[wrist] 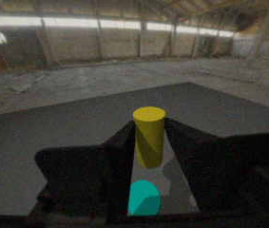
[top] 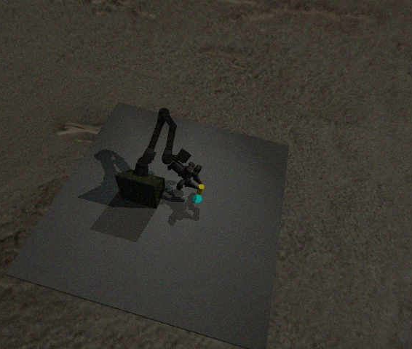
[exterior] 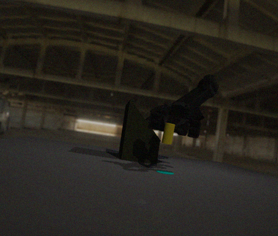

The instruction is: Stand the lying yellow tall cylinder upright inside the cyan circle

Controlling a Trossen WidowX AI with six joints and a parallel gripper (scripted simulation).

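Now: the cyan circle 15 cm below my gripper tip, 1 cm to the left of it and 1 cm behind it. Round my gripper tip: yellow tall cylinder (2 cm below).
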